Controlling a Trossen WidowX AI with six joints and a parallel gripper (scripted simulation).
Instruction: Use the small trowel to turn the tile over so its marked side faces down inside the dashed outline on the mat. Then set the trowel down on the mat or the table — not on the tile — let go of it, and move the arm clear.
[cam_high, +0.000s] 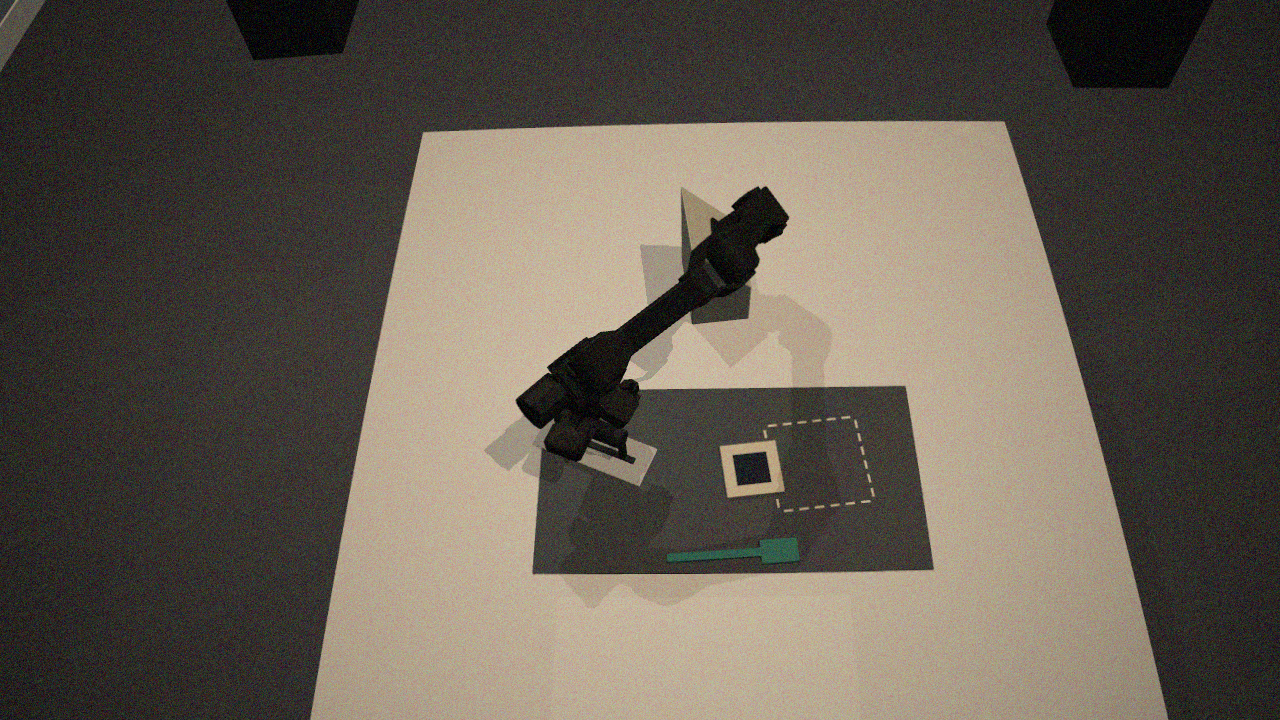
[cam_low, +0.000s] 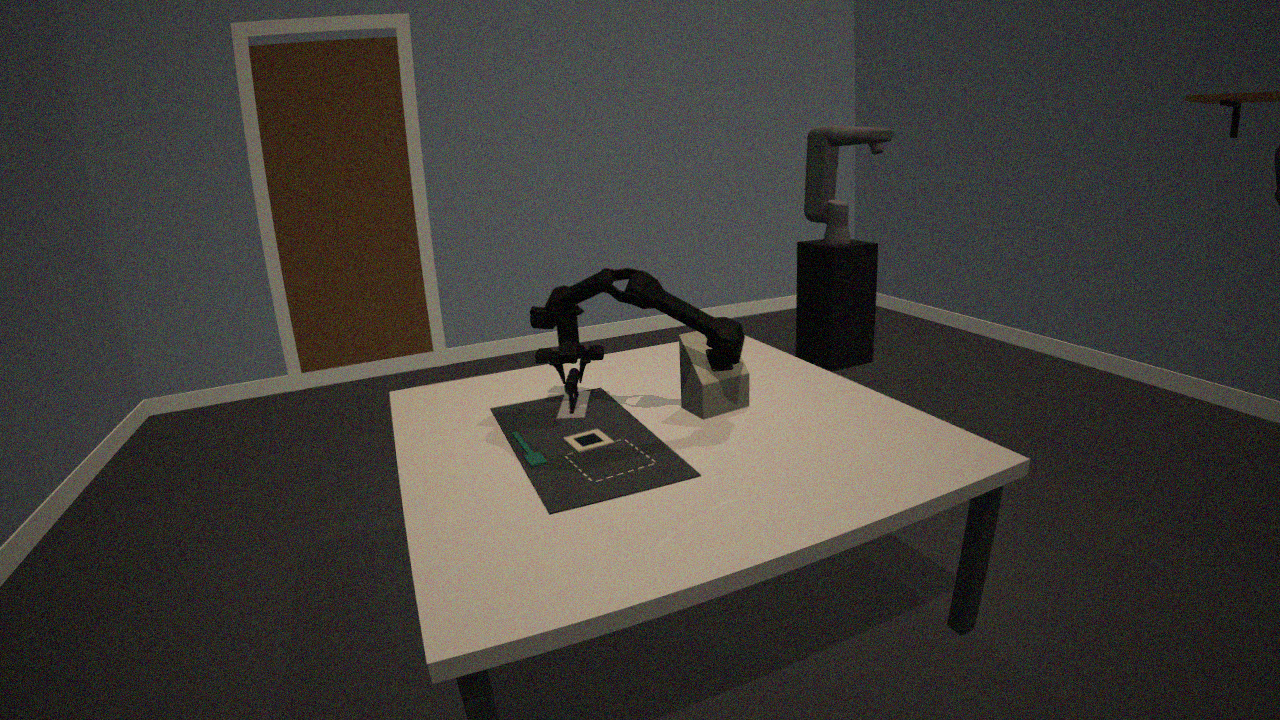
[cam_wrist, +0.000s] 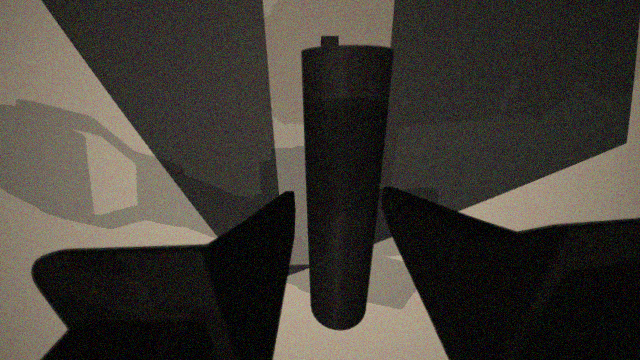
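My gripper tip is now 23 cm to the right of the dark mat, 8 cm above it and 6 cm short of it. From my gripper tip the other things lie so: tile 27 cm to the left, 6 cm below, 5 cm ahead; green trowel 25 cm to the left, 20 cm ahead, 6 cm below.
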